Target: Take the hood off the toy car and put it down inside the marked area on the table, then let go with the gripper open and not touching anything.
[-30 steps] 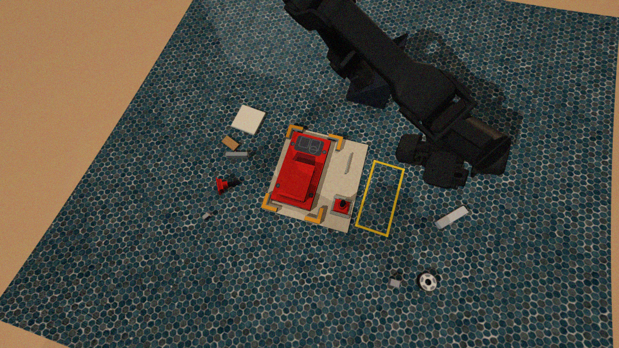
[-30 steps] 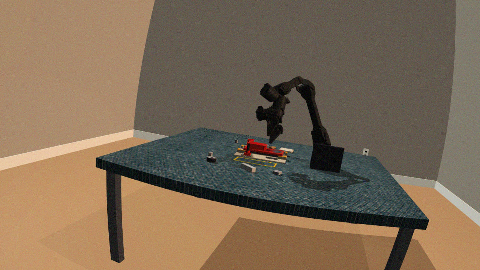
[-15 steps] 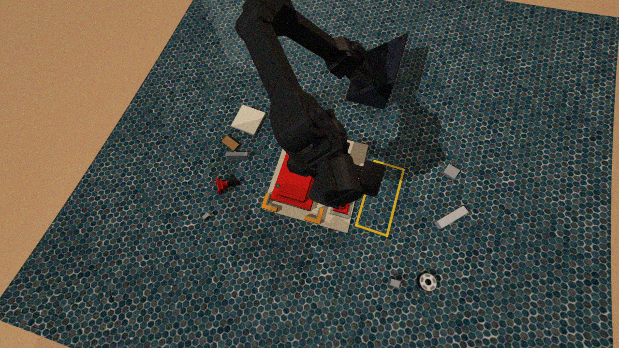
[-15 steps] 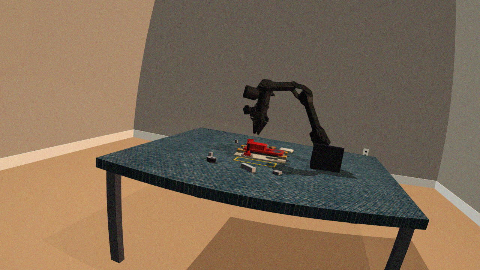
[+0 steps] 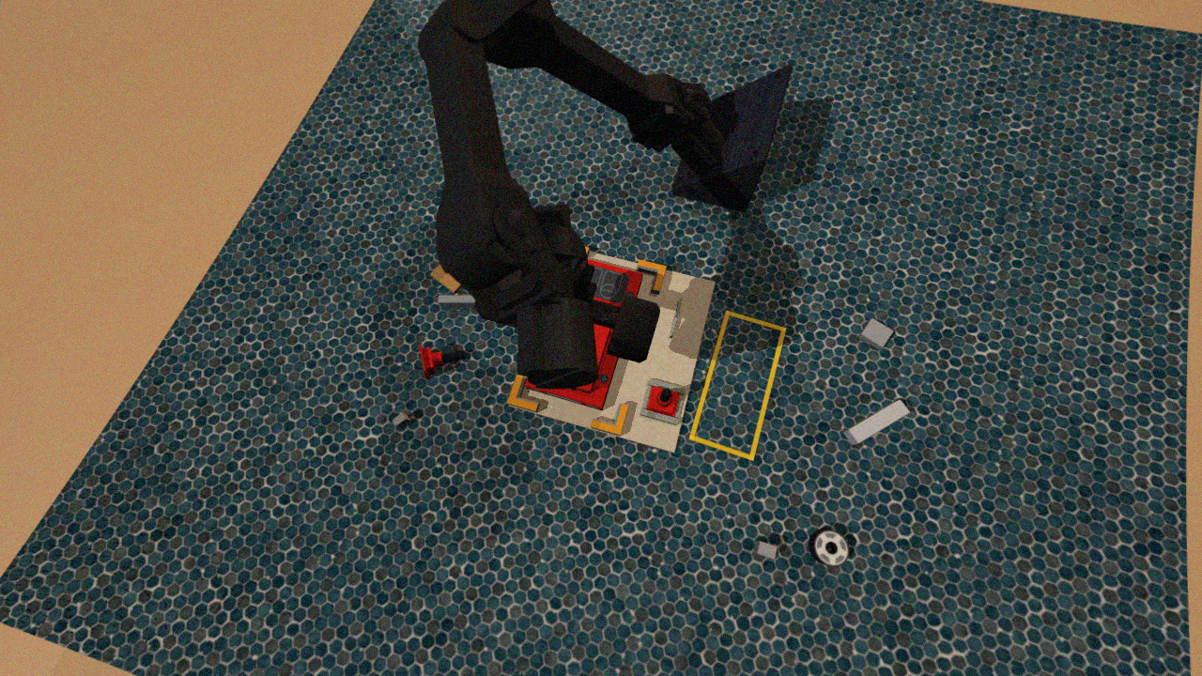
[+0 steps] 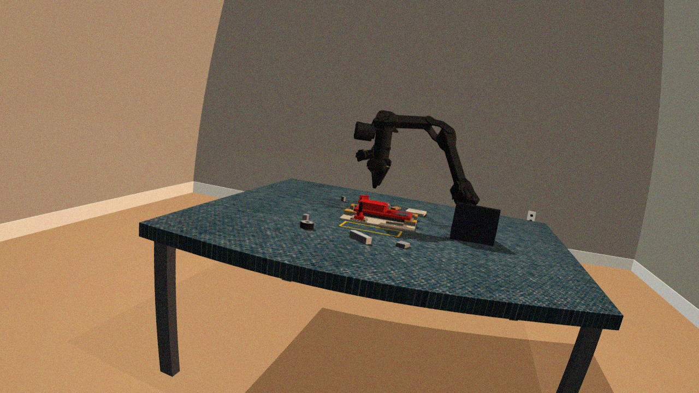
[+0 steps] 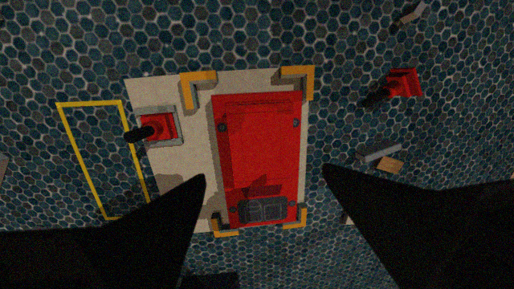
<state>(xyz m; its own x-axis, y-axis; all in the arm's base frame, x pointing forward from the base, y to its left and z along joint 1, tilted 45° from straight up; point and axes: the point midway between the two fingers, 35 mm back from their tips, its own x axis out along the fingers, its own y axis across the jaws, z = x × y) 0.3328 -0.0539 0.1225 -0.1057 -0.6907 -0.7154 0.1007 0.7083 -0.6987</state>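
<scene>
My gripper tip is 6 cm above the red hood.
</scene>
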